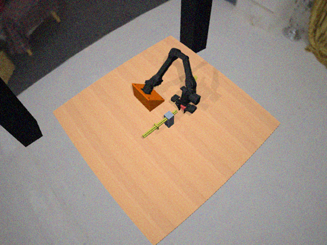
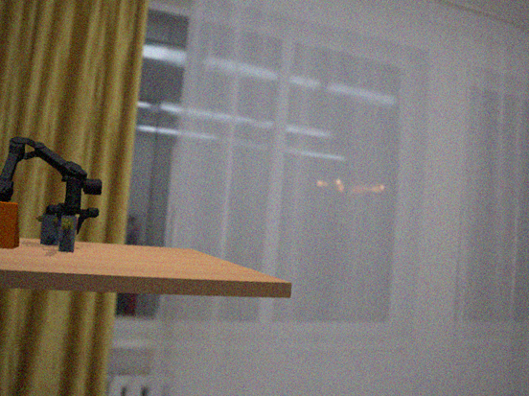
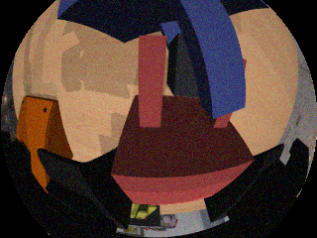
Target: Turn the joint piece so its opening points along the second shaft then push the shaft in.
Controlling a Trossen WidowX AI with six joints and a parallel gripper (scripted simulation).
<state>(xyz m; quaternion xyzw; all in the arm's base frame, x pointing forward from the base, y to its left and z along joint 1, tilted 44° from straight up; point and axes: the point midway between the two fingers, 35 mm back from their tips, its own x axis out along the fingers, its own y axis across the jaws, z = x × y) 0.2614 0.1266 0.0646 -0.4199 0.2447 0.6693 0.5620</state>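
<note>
Now: gripper tip 40 mm below the red square joint piece, 30 mm to the right of it and 10 mm past it.
</note>
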